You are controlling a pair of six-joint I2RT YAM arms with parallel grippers.
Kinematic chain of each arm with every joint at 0, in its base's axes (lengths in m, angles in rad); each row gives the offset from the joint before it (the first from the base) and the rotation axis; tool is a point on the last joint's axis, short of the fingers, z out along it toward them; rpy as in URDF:
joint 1: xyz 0 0 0.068 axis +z
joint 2: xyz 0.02 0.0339 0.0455 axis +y
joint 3: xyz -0.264 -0.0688 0 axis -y
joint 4: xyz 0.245 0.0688 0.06 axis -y
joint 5: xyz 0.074 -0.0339 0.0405 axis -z
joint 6: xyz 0.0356 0 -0.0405 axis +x
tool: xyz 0 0 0 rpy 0 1.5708 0
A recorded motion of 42 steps. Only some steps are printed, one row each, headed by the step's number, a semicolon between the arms.
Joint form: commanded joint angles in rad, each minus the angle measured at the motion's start. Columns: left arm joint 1, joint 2, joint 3, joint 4, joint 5, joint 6; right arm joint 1, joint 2, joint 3, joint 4, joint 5, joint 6.
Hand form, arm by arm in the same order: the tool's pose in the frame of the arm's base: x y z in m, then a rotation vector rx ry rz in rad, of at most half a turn. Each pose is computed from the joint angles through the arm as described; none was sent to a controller.
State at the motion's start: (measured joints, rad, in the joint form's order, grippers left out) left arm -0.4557 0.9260 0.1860 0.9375 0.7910 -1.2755; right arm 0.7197 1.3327 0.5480 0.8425 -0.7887 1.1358
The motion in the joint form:
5: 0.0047 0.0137 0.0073 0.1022 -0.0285 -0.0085; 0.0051 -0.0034 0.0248 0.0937 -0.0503 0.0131
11: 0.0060 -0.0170 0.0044 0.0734 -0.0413 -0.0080; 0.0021 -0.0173 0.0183 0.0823 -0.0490 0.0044
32: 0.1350 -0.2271 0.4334 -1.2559 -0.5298 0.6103; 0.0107 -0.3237 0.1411 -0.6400 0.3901 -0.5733
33: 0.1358 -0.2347 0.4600 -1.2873 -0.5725 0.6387; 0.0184 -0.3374 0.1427 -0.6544 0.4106 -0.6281
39: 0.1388 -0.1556 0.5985 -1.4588 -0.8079 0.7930; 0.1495 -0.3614 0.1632 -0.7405 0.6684 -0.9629
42: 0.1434 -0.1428 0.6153 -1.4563 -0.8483 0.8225; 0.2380 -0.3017 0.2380 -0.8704 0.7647 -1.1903
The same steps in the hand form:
5: 0.1516 -0.1007 0.2332 0.1301 1.6537 -1.8776; 0.1864 0.2004 0.2628 -0.5088 1.7785 2.0059
11: 0.1493 -0.0990 0.2345 0.1155 1.6493 -1.8704; 0.1851 0.1982 0.2631 -0.5094 1.7775 1.9971
32: 0.1554 -0.0613 0.2817 -0.1758 2.0589 -0.8855; 0.1672 0.1683 0.3043 -0.4802 1.7933 1.2731
33: 0.1537 -0.0590 0.2888 -0.1753 2.0454 -0.8275; 0.1645 0.1674 0.3063 -0.5158 1.7680 1.2246
39: 0.1622 -0.0526 0.3076 -0.1851 2.1040 -0.4671; 0.1460 0.1794 0.3092 -0.7033 1.6657 0.8612
42: 0.1651 -0.0512 0.3116 -0.1828 2.0883 -0.4081; 0.1386 0.1985 0.3092 -0.9333 1.6483 0.6475

